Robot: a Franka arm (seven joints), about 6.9 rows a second.
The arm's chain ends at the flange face. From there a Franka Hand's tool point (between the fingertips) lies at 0.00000 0.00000 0.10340 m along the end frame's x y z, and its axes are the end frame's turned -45 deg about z.
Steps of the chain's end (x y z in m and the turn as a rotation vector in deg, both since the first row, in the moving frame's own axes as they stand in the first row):
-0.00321 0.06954 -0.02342 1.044 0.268 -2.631
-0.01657 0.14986 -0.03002 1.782 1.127 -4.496
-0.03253 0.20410 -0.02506 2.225 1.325 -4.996
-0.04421 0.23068 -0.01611 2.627 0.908 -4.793
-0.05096 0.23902 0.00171 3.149 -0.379 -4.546
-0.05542 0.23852 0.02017 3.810 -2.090 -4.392
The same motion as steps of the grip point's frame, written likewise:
-0.04979 0.04587 -0.02344 0.549 0.928 -2.631
-0.11401 0.09327 -0.03009 0.463 2.057 -4.496
-0.16285 0.11997 -0.02517 0.636 2.510 -4.996
-0.18996 0.12948 -0.01623 1.216 2.500 -4.793
-0.20170 0.12834 0.00155 2.495 1.959 -4.546
-0.20594 0.12187 0.01987 4.172 1.216 -4.392

